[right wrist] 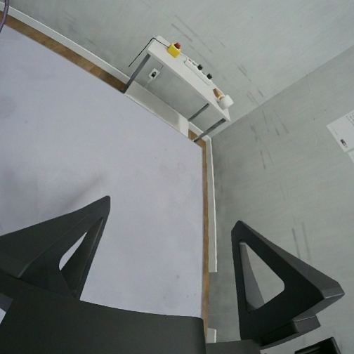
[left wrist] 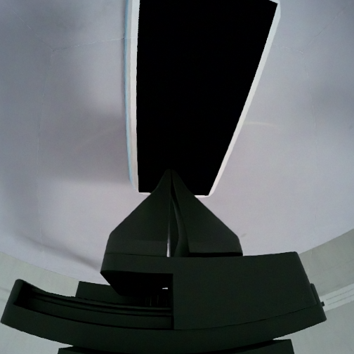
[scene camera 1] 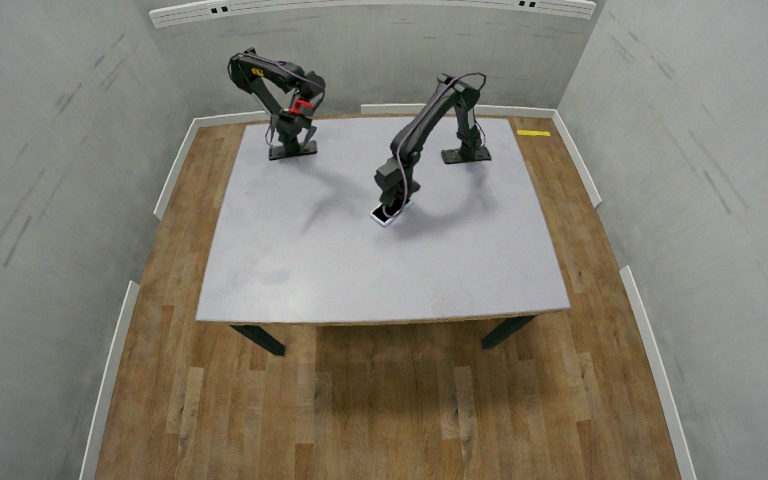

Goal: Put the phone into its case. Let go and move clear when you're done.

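The phone (scene camera 1: 381, 213) (left wrist: 195, 95), with a black screen and a white border, lies face up near the middle of the table. The light blue case (left wrist: 127, 100) shows as a thin edge along the phone's left side in the left wrist view; how deep the phone sits in it is hard to tell. My left gripper (left wrist: 169, 175) is shut with nothing between its fingers, its tips over the near end of the phone's screen; whether they touch it cannot be told. My right gripper (right wrist: 175, 216) is open and empty, raised at the left of scene camera 1.
The pale table (scene camera 1: 317, 271) carries both arm bases at its back edge. The left arm reaches over the phone and hides part of it in scene camera 1. A white side bench (right wrist: 192, 80) with a yellow box (right wrist: 173, 49) stands by the wall in the right wrist view.
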